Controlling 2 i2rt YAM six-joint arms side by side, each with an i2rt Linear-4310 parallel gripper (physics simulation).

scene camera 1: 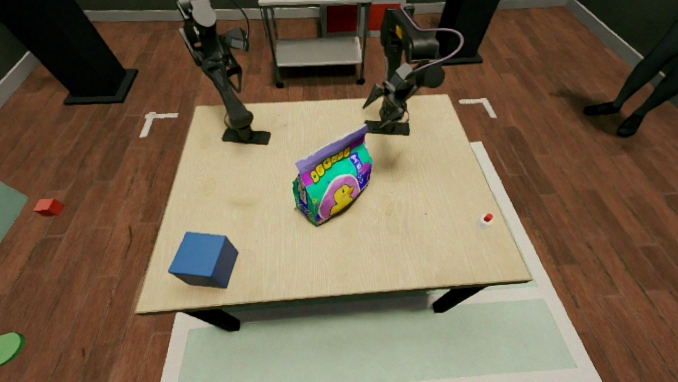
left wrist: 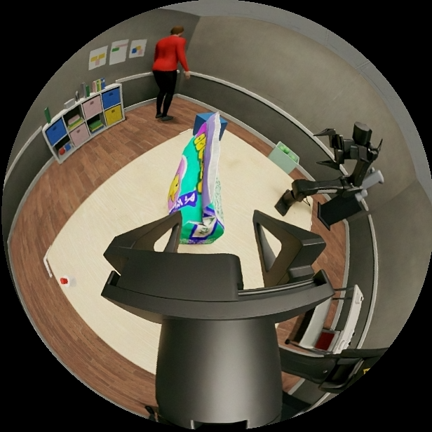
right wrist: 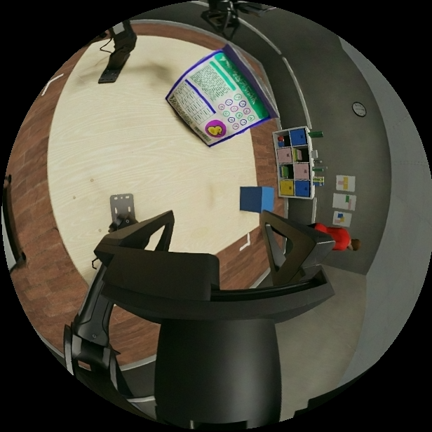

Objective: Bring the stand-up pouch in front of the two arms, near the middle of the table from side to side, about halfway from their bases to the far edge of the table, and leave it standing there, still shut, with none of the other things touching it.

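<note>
The pouch (scene camera 1: pixel 337 185) (left wrist: pixel 189 160) (right wrist: pixel 220 95), teal and purple with a duck picture, stands upright near the middle of the table (scene camera 1: pixel 425 250), turned at an angle, its purple top seal looking shut. None of the other table objects touches it. My left gripper (scene camera 1: pixel 374 115) (left wrist: pixel 217 214) is open and empty, a little above and behind the pouch's right end in scene camera 1, clear of its seal. My right gripper (scene camera 1: pixel 243 67) (right wrist: pixel 217 214) is open and empty, raised high over the table's back left side, well away from the pouch.
A blue box (scene camera 1: pixel 200 256) (left wrist: pixel 202 121) (right wrist: pixel 254 199) sits at the table's front left corner in scene camera 1. A small white object with a red top (scene camera 1: pixel 485 220) (left wrist: pixel 65 281) stands near the right edge. A metal cart (scene camera 1: pixel 320 52) stands behind the table.
</note>
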